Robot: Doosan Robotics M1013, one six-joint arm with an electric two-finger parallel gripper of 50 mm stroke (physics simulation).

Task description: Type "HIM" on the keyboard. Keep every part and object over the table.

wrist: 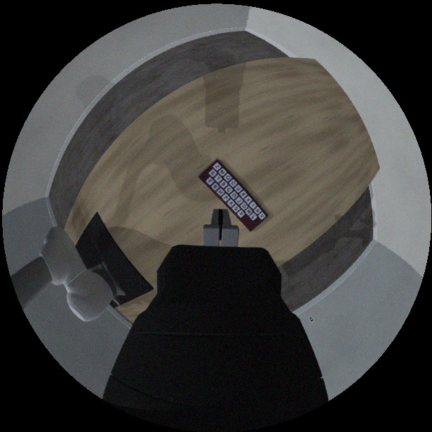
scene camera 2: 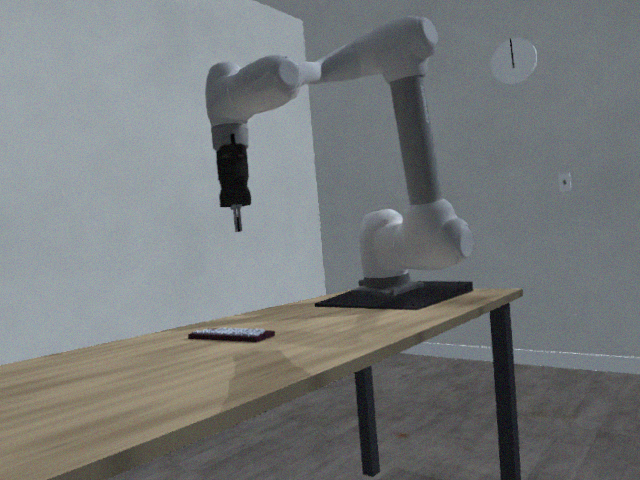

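Where they show: gripper, fingertip midpoint: (scene camera 2: pixel 238 231); arm's base at its link origin: (scene camera 2: pixel 387 290).
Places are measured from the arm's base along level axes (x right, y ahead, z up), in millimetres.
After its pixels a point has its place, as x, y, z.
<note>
A dark red keyboard (scene camera 2: pixel 231 334) {-133, 685, -10} (wrist: pixel 233 195) with white lettered keys in three rows lies flat on the table (scene camera 2: pixel 129 382) {-285, 972, -25} (wrist: pixel 300 125). In the wrist view it lies slanted, from upper left to lower right, and its keys show uncovered. My gripper (scene camera 2: pixel 237 230) {-116, 632, 228} (wrist: pixel 219 218) points down, shut and empty, high above the table and not touching the keyboard. In the wrist view the fingertips appear beside the keyboard's lower-left edge, near the row that holds H. The small letters are partly hard to read.
The arm's base stands on a black plate (scene camera 2: pixel 439 294) {-223, 10, -7} (wrist: pixel 90 241) at the table's far end. The arm's shadow falls across the wood. Grey walls stand around, with a round clock (scene camera 2: pixel 524 60) on one.
</note>
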